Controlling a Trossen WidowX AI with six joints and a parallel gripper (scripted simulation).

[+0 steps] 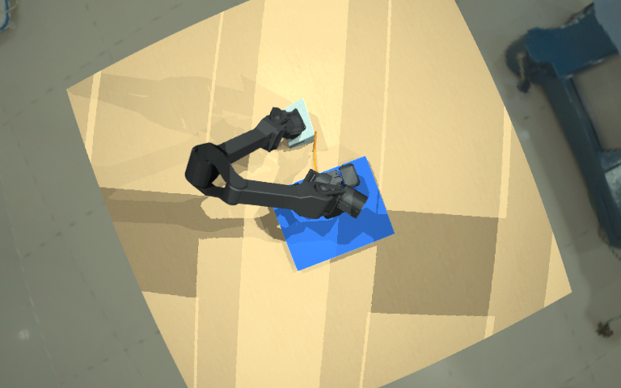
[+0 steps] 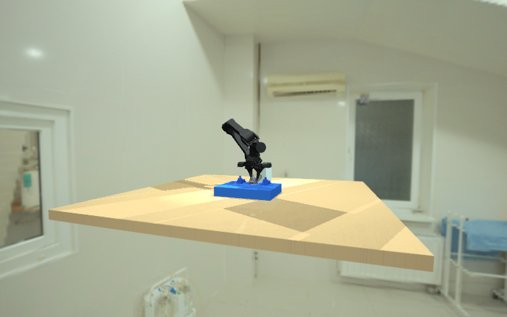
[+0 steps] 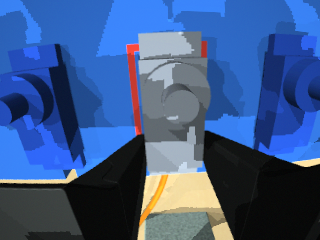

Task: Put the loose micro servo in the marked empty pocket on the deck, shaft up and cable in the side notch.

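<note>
The deck lies 120 mm ahead of my gripper tip, 40 mm below it and 10 mm to the right of it.
</note>
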